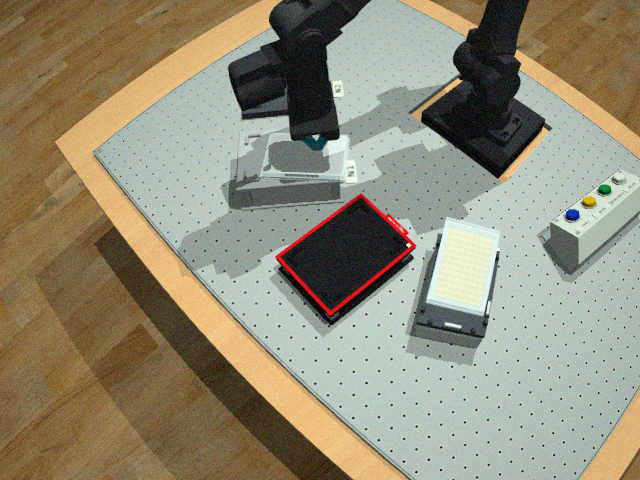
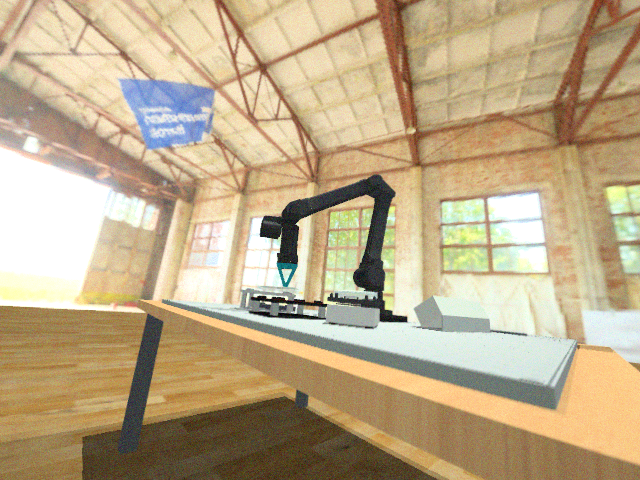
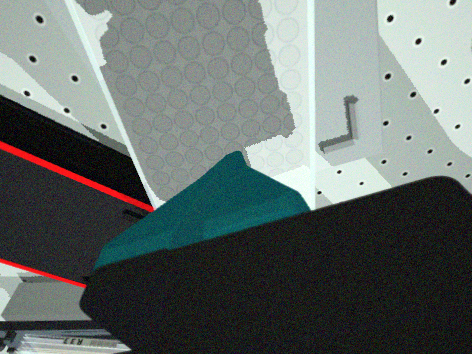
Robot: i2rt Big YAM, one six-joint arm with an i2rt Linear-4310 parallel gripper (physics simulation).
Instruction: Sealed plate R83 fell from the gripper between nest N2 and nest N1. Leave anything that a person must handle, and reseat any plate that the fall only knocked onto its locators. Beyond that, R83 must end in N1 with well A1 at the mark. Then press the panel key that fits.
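Frame: origin at the arm's base, x up, y right, z ahead, level; centimetres.
Where they show: gripper, fingertip midpoint: (image 1: 317,149) (image 2: 285,286) (image 3: 238,164); arm's base, link origin: (image 1: 487,119).
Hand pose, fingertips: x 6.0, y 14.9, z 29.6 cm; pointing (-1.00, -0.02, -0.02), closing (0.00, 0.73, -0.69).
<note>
Each offset is from my fingertips to the top centre of the thing. "spot": to the spot under its first point.
A clear lidded plate @[dy +1.2, dx -0.2, dz +1.5 cm] (image 1: 297,157) (image 3: 195,75) with round wells lies on the pale nest N1 @[dy +4.2, dx -1.6, dz +2.5 cm] (image 1: 249,167) (image 3: 345,50). It sits off-centre towards the N1 label @[spot: dy -2.8, dx -7.9, dz -4.4 cm] (image 1: 351,171), and one corner locator of the nest shows outside it. Its name and well A1 cannot be read. My gripper (image 1: 316,146) (image 2: 285,285) (image 3: 238,164) is shut and empty, its tips at or just above this plate; contact cannot be told. Nest N2 @[dy +18.8, dx -5.8, dz -11.5 cm] (image 1: 264,113) is mostly hidden behind the arm; its label @[spot: dy +12.1, dx -7.9, dz -18.3 cm] (image 1: 337,88) shows. The key panel @[dy -42.8, dx +0.3, dz -25.1 cm] (image 1: 589,235) (image 2: 462,316) has blue, yellow, green and white keys.
A black nest with a red rim @[dy -13.2, dx -3.5, dz +8.9 cm] (image 1: 345,301) stands in front of N1. Right of it, a plate with pale-yellow wells @[dy -28.6, dx +0.0, dz +1.3 cm] (image 1: 463,266) sits on a dark nest @[spot: dy -32.2, dx -2.8, dz +9.7 cm] (image 1: 448,329). A small upside-down label @[spot: dy -25.2, dx -1.7, dz +4.2 cm] (image 3: 75,342) seems to read R37. The arm base (image 1: 465,131) is behind.
</note>
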